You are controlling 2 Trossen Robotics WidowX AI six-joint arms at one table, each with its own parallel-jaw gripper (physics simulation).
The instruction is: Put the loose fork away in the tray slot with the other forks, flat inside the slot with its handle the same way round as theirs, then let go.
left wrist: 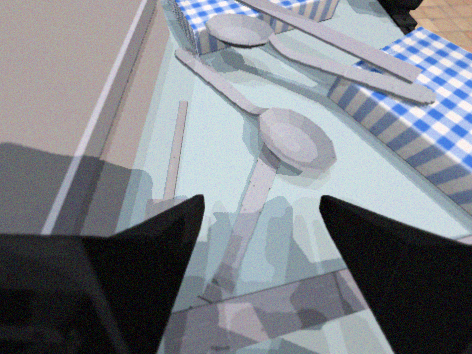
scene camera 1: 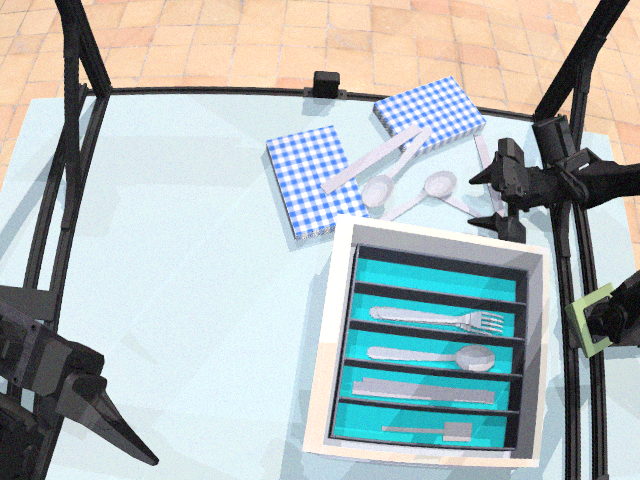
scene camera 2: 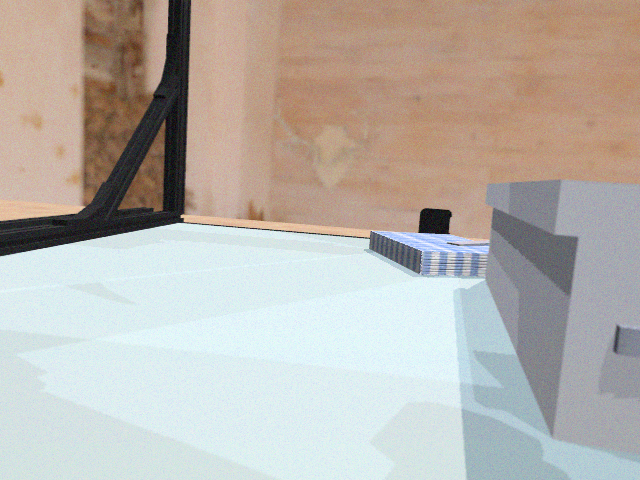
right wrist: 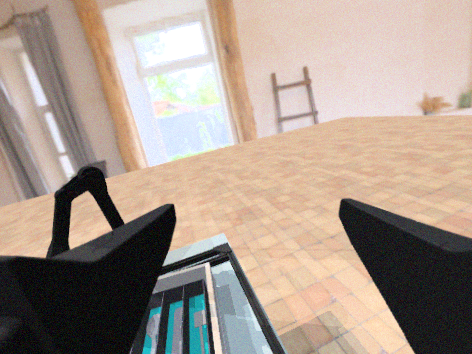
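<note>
The loose fork (scene camera 1: 462,205) (left wrist: 257,187) lies on the table behind the tray. Its handle end is under the bowl of a loose spoon (scene camera 1: 440,183) (left wrist: 297,140); its head is in shadow and hard to make out near a knife (scene camera 1: 483,152) (left wrist: 305,300). My left gripper (scene camera 1: 471,200) (left wrist: 261,201) is open and empty above the fork, its fingertips on either side of the handle in the left wrist view. The fork in the slot (scene camera 1: 413,315) lies flat, handle left and tines right, in the second slot from the back of the tray (scene camera 1: 439,332). My right gripper (right wrist: 257,209) is open and empty, far left.
A high-walled white box (scene camera 1: 336,284) (scene camera 2: 604,258) surrounds the tray. Two checked napkin stacks (scene camera 1: 310,180) (scene camera 1: 460,103) stand behind it, with a knife (scene camera 1: 372,159) across both and another spoon (scene camera 1: 376,191) beside them. A thin handle (left wrist: 177,150) lies near the box wall.
</note>
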